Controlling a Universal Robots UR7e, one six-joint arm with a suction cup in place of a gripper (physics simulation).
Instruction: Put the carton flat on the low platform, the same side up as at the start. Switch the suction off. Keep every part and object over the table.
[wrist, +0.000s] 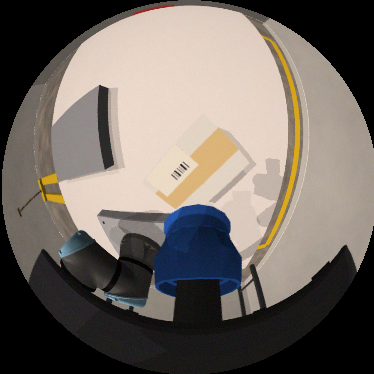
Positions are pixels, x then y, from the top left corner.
Scene:
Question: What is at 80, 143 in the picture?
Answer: A low platform.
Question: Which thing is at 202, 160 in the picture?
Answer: A carton.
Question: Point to the suction cup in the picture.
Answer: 197, 245

